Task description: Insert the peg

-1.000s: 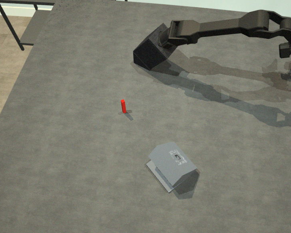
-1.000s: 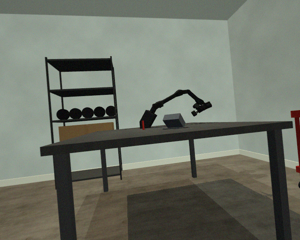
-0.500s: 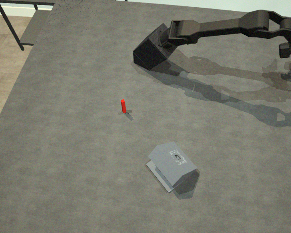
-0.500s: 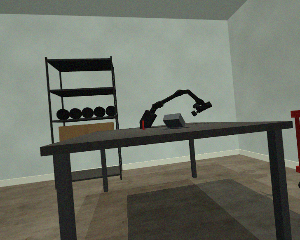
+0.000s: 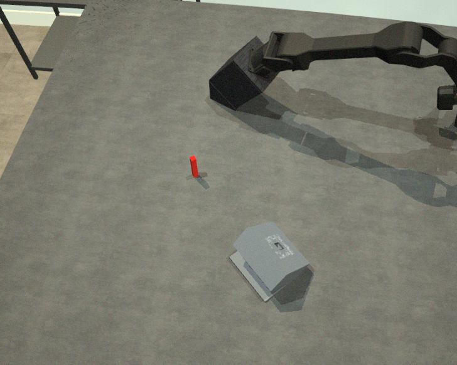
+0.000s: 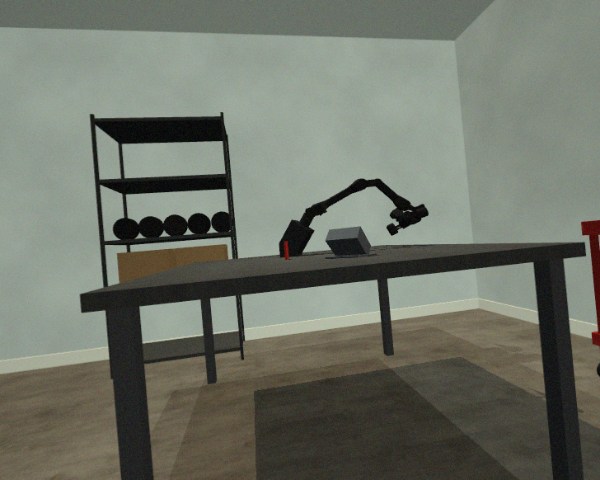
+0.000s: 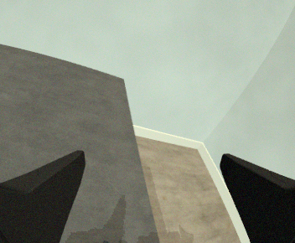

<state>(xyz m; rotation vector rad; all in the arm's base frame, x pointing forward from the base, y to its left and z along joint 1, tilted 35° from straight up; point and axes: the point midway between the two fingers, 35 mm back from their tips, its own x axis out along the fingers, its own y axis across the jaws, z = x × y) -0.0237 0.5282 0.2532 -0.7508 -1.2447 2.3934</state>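
Right now the red peg is 300 mm ahead of my hand, 720 mm to the right of it and 70 mm below it.
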